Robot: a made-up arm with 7 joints.
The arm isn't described. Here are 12 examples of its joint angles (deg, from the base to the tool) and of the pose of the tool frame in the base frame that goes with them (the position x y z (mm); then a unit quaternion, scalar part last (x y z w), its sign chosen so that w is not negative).
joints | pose
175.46 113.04 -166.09 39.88 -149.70 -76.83 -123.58 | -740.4 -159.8 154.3 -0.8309 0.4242 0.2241 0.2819
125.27 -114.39 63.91 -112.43 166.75 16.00 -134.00 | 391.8 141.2 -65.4 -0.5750 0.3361 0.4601 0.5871
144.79 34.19 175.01 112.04 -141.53 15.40 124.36 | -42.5 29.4 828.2 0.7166 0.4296 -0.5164 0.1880
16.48 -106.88 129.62 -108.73 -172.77 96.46 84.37 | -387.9 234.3 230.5 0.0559 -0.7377 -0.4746 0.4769
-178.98 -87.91 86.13 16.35 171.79 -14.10 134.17 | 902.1 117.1 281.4 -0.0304 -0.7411 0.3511 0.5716
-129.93 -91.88 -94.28 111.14 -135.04 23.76 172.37 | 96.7 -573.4 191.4 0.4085 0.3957 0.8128 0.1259
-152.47 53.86 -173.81 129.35 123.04 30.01 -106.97 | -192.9 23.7 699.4 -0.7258 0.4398 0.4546 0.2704
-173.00 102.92 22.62 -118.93 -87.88 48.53 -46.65 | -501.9 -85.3 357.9 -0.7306 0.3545 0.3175 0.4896
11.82 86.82 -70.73 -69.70 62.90 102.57 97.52 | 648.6 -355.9 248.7 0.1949 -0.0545 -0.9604 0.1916
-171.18 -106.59 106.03 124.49 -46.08 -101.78 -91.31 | 496.1 119.2 -38.3 -0.0766 -0.2106 0.2171 0.9501
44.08 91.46 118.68 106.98 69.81 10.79 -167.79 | 162.0 -542.0 413.8 -0.3068 0.8416 0.0089 0.4445
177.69 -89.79 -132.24 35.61 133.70 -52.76 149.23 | 799.1 -79.3 70.8 -0.1273 0.0483 0.8876 0.4400
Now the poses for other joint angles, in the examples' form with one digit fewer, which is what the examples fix.
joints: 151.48 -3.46 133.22 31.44 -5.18 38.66 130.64
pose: 97 246 1060 0.740 -0.323 0.117 0.578
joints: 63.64 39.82 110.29 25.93 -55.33 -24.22 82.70
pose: 125 -503 990 -0.231 -0.961 -0.135 0.073
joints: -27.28 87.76 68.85 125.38 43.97 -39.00 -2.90
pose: 527 -25 134 -0.033 -0.364 -0.821 0.439
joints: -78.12 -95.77 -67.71 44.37 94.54 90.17 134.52
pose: -238 -739 338 0.625 -0.745 -0.220 0.079
